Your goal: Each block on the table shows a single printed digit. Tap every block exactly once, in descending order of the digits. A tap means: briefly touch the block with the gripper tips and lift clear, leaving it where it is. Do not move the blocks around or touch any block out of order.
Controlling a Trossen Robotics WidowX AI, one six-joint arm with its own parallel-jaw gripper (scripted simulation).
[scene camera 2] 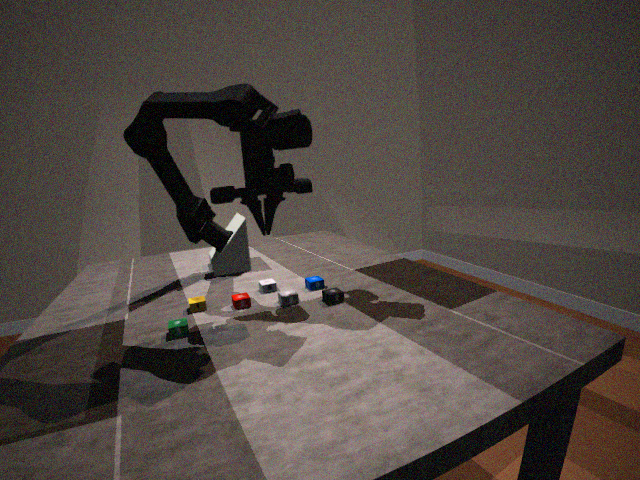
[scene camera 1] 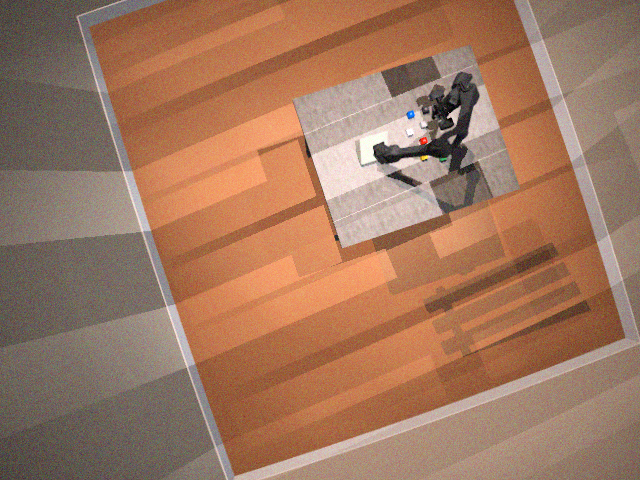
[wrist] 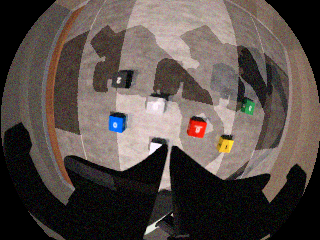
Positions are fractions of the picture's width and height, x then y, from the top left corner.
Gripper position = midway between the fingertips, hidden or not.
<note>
My gripper (scene camera 2: 0.42, 0.49) is shut, with nothing in its grasp.
My gripper also shows in the wrist view (wrist: 0.53, 0.62).
</note>
